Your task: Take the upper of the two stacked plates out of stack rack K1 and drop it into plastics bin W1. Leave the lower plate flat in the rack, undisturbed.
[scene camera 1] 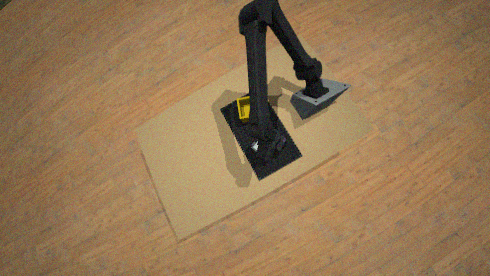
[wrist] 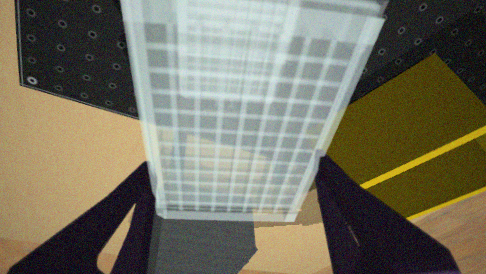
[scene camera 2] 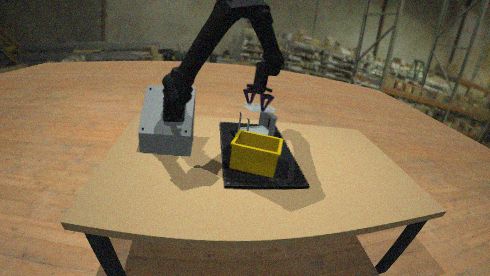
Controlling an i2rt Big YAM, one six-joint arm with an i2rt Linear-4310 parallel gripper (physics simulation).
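Pixels of known places: gripper, fingertip midpoint: [wrist: 232, 163] [scene camera 2: 255, 108]; arm's base, origin of the base link: [scene camera 1: 315, 92] [scene camera 2: 174, 107].
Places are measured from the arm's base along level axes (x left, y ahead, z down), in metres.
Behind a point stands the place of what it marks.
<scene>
My gripper [scene camera 2: 258, 103] @[x 0.084, y 0.341, z 0.015 m] [wrist: 232, 163] @[x 0.084, y 0.341, z 0.015 m] is shut on the upper plate [scene camera 2: 255, 107] @[x 0.072, y 0.337, z 0.006 m] [wrist: 235, 125] @[x 0.096, y 0.371, z 0.010 m], a clear, gridded plate. The fingers are at its two long sides, and it is held above the rack. In the wrist view a smaller pale shape shows through it. Stack rack K1 [scene camera 2: 268, 120] @[x 0.116, y 0.418, z 0.079 m], grey with thin posts, stands behind the bin in scene camera 2. The lower plate [scene camera 2: 254, 129] @[x 0.099, y 0.354, z 0.121 m] shows pale and low in the rack, partly hidden by the bin. Plastics bin W1 [scene camera 1: 239, 108] @[x -0.172, y 0.385, z 0.070 m] [scene camera 2: 254, 161] @[x -0.196, y 0.297, z 0.108 m] [wrist: 385, 120] @[x -0.087, y 0.342, z 0.114 m] is yellow and open-topped. In scene camera 1 the arm hides most of the rack.
Rack and bin stand on a black perforated board [scene camera 1: 267, 171] @[x 0.226, y 0.437, z 0.158 m] [scene camera 2: 292, 175] @[x -0.209, y 0.446, z 0.158 m] [wrist: 75, 65] @[x 0.204, y 0.254, z 0.158 m] on the tan table [scene camera 1: 190, 175] @[x 0.002, y 0.878, z 0.171 m] [scene camera 2: 360, 185] @[x -0.280, y 0.743, z 0.171 m]. The grey arm base [scene camera 1: 312, 106] @[x 0.061, y 0.078, z -0.038 m] [scene camera 2: 165, 144] @[x -0.075, y -0.027, z 0.125 m] stands beside the board. The rack's upright posts rise beneath the held plate.
</scene>
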